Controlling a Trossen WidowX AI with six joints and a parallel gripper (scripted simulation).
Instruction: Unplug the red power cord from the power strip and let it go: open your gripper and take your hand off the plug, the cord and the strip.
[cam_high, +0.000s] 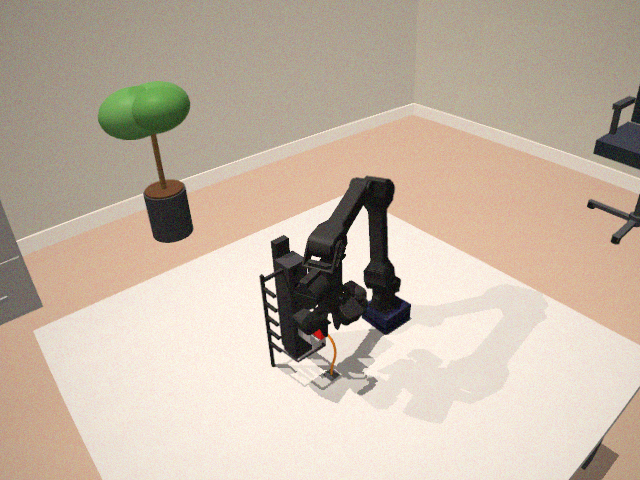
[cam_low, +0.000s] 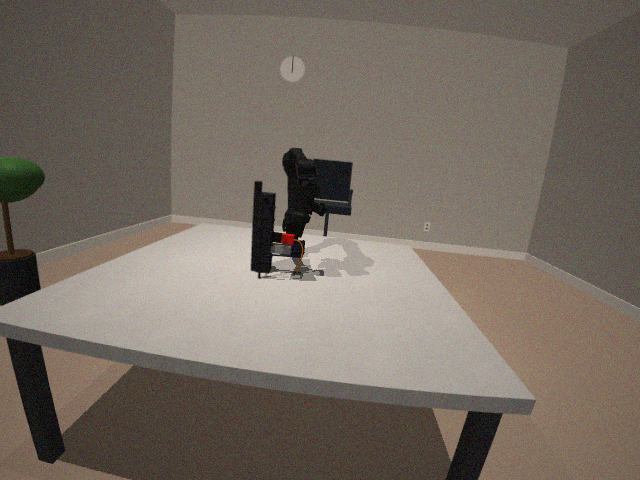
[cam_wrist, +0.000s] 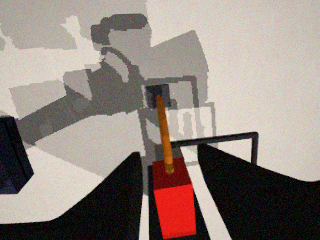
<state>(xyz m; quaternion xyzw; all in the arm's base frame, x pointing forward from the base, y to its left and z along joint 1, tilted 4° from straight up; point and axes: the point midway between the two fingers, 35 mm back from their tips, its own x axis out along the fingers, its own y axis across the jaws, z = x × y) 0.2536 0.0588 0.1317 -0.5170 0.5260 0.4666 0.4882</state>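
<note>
Now: gripper tip 6 cm to the left of the red plug.
</note>
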